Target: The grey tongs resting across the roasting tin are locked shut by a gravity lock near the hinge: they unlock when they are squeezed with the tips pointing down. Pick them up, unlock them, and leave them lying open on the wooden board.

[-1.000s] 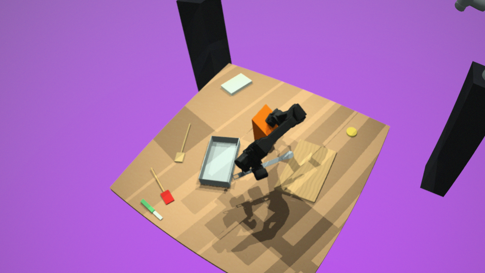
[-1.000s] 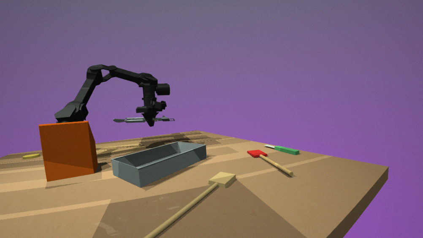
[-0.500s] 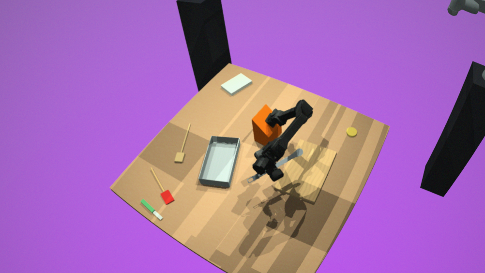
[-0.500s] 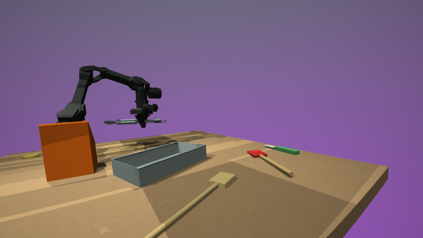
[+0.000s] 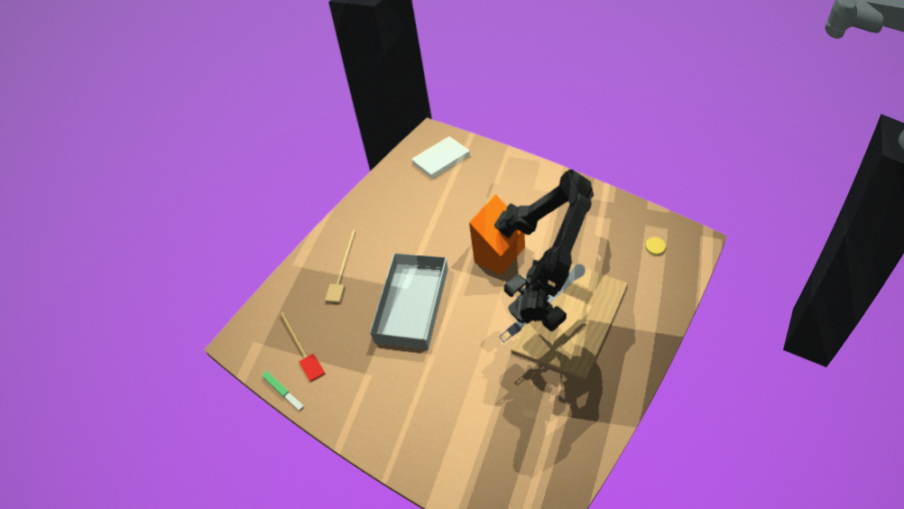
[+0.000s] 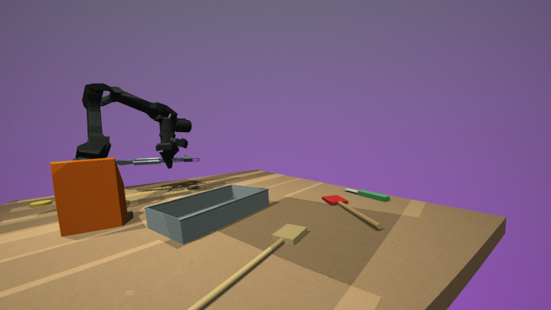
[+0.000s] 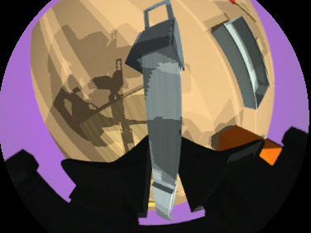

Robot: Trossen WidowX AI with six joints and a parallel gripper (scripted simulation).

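Right now the wooden board is 12 cm behind my gripper tip, 7 cm to the left of it and 11 cm below it. The rest, counted from my gripper tip: grey roasting tin 5 cm ahead, 39 cm to the right, 9 cm below; red spatula 36 cm ahead, 60 cm to the right, 11 cm below; green-handled knife 52 cm ahead, 56 cm to the right, 11 cm below.
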